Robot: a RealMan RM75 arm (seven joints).
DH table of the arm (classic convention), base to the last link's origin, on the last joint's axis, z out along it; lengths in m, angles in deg. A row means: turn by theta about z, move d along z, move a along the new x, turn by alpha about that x. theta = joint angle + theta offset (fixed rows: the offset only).
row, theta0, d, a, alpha
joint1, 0, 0.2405, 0, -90
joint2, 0, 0, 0, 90
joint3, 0, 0.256, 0, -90
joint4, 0, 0, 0, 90
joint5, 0, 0.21, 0, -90
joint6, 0, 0, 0, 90
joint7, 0, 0.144, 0, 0
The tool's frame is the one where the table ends.
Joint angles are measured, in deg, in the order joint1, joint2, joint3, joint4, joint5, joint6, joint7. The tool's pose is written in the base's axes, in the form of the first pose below.
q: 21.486, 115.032, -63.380, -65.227, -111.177, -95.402, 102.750
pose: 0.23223 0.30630 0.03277 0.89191 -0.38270 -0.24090 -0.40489 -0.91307 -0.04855
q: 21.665, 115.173, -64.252, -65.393, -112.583, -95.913, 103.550
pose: 0.23259 0.30399 0.02872 0.89558 -0.39302 -0.20851 -0.40790 -0.91246 -0.03211
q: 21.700, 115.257, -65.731, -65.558, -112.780, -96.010, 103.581
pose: 0.23062 0.30178 0.02389 0.90289 -0.38579 -0.18962 -0.39559 -0.91830 -0.01531
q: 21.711, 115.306, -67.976, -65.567, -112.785, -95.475, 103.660
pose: 0.22845 0.29969 0.01680 0.91072 -0.37737 -0.16786 -0.38253 -0.92394 0.00173
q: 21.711, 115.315, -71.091, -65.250, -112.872, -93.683, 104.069
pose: 0.22739 0.29855 0.00674 0.91670 -0.37427 -0.13995 -0.37655 -0.92633 0.01088
